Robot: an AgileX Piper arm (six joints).
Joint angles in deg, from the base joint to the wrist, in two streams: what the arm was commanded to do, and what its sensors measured. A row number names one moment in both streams.
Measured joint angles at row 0:
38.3 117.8 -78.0 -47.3 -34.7 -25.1
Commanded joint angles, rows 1 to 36:
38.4 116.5 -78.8 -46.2 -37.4 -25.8
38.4 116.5 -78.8 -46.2 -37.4 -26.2
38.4 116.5 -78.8 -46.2 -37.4 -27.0
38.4 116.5 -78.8 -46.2 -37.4 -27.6
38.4 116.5 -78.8 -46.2 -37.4 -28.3
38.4 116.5 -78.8 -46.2 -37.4 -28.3
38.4 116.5 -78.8 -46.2 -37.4 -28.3
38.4 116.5 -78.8 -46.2 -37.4 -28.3
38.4 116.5 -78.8 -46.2 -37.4 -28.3
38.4 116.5 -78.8 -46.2 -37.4 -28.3
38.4 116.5 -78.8 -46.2 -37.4 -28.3
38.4 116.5 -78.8 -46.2 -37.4 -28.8
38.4 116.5 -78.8 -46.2 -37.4 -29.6
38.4 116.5 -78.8 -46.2 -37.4 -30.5
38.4 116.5 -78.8 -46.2 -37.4 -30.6
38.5 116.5 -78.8 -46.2 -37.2 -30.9
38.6 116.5 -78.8 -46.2 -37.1 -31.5
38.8 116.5 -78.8 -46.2 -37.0 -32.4
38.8 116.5 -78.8 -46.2 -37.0 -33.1
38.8 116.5 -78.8 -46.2 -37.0 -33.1
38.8 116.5 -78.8 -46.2 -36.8 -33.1
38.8 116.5 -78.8 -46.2 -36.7 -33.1
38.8 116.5 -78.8 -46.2 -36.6 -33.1
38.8 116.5 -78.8 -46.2 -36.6 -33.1
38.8 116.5 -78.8 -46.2 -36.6 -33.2
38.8 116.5 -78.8 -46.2 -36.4 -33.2
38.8 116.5 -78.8 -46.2 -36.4 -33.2
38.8 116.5 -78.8 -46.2 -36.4 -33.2
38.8 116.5 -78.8 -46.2 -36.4 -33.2
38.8 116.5 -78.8 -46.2 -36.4 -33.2
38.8 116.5 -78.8 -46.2 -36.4 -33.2
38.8 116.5 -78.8 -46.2 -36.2 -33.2
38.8 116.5 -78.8 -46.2 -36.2 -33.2
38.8 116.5 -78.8 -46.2 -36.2 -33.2
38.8 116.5 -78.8 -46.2 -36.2 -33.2
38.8 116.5 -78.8 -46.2 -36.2 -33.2
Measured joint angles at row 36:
38.8 117.7 -78.1 -47.3 -34.6 -32.6
